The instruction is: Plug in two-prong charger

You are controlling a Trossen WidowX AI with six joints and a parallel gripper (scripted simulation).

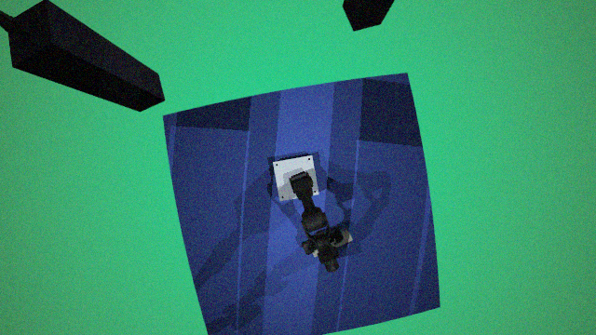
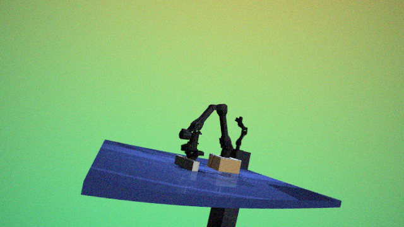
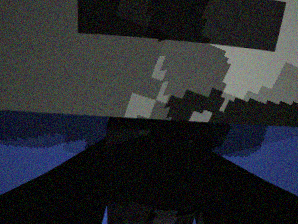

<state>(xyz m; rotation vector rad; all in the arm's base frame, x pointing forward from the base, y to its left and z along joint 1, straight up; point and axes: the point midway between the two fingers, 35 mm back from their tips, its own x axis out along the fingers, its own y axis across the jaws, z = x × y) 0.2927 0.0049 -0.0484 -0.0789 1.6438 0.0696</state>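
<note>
The two-prong charger is 2 cm ahead of my gripper tip and 1 cm above it.
</note>
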